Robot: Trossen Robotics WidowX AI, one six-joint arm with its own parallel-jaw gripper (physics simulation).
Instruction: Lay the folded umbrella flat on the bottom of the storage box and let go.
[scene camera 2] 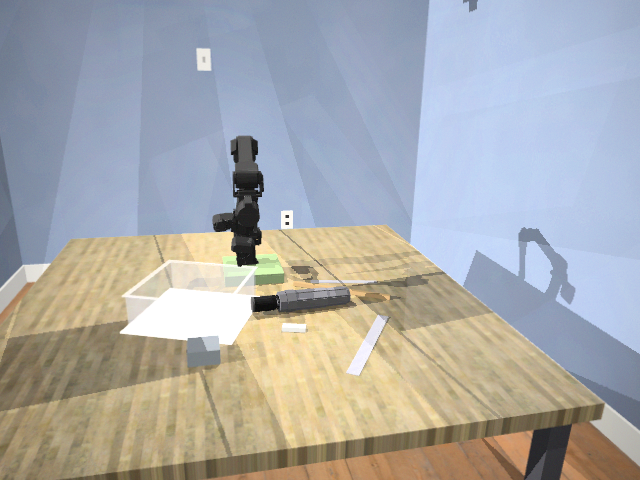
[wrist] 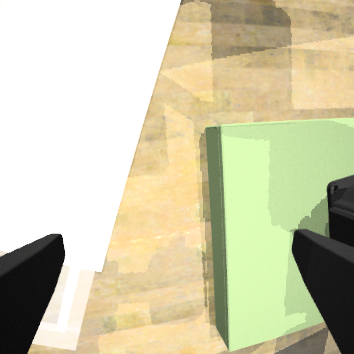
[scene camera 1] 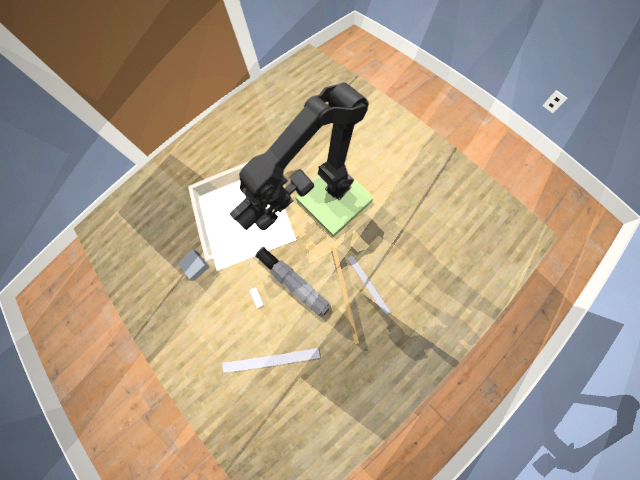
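Pixels of known places: gripper, fingertip midpoint: (scene camera 2: 239, 258) (wrist: 179, 243) (scene camera 1: 288, 205); arm's base at its link origin: (scene camera 2: 247, 261) (scene camera 1: 338, 188).
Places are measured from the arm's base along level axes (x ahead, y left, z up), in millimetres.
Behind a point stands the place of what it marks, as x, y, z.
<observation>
The folded umbrella (scene camera 1: 299, 289) {331, 125, 20} (scene camera 2: 314, 299) {352, 115, 3} is grey with a black handle. It lies on the table outside the storage box, with its handle end close to the box's side; whether they touch is unclear. The storage box (scene camera 1: 197, 219) {379, -258, 64} (scene camera 2: 134, 304) {330, -347, 42} has clear walls and a white bottom, which also shows at the left of the wrist view. My gripper (scene camera 1: 284, 202) {166, -55, 75} (wrist: 179, 243) {166, -55, 75} is open and empty, above the side of the box near the green base block. The umbrella does not show in the wrist view. In the second scene view the fingers are hard to make out against the arm.
A green block (scene camera 1: 333, 222) {103, 65, 0} (scene camera 2: 266, 277) {128, 34, -11} (wrist: 245, 225) {106, -18, 0} sits under the arm's base. A grey block (scene camera 1: 193, 265) {500, -192, 3} (scene camera 2: 203, 351) {535, -206, 2} stands by the box. A small white block (scene camera 1: 255, 297) {439, 29, -21} (scene camera 2: 293, 327) {446, 27, -21}, a wooden stick (scene camera 1: 345, 297) {260, 241, -21} and two pale strips (scene camera 1: 271, 360) {548, 192, -31} (scene camera 1: 369, 285) {184, 274, -31} lie around the umbrella.
</observation>
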